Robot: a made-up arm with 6 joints.
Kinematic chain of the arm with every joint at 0, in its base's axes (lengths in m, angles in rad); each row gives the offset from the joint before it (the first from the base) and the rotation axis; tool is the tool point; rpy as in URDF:
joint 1: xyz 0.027 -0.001 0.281 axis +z
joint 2: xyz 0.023 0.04 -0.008 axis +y
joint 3: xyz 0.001 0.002 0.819 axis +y
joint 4: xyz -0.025 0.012 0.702 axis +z
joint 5: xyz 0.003 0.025 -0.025 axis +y
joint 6: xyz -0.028 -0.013 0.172 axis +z
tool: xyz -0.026 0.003 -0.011 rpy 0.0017 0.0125 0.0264
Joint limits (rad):
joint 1: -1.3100..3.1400
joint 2: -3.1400..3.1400
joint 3: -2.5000..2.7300
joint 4: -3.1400..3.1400
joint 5: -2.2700..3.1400
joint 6: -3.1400..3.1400
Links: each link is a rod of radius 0.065 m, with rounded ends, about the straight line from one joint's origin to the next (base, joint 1, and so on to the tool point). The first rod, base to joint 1, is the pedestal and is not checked.
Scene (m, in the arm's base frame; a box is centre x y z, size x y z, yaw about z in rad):
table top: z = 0
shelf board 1: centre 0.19 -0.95 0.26 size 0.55 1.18 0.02 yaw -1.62
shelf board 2: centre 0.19 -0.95 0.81 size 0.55 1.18 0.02 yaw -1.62
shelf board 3: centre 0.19 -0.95 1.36 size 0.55 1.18 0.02 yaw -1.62
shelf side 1: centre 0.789 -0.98 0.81 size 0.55 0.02 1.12 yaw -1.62
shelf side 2: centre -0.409 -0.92 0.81 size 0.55 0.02 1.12 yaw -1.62
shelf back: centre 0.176 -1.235 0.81 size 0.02 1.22 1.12 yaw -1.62
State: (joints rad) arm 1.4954 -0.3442 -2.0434 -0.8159 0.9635 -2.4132
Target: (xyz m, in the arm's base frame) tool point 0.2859 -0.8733 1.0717
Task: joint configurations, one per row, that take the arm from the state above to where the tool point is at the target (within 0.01 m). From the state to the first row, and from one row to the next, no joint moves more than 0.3 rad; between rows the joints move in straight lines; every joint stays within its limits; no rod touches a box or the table.
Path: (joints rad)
1: 1.4455 -0.1359 -2.2717 -0.9995 0.9671 -2.4496
2: 1.3956 0.0725 -2.5000 -1.1830 0.9707 -2.4859
3: 1.6158 0.1375 -2.3124 -1.0900 1.0098 -2.4688
4: 1.8360 0.2025 -2.1247 -0.9970 1.0488 -2.4517
5: 2.0561 0.2676 -1.9371 -0.9040 1.0879 -2.4345
6: 1.9456 0.0382 -1.7177 -0.8525 1.0302 -2.4210
7: 1.8351 -0.1912 -1.4983 -0.8011 0.9725 -2.4075

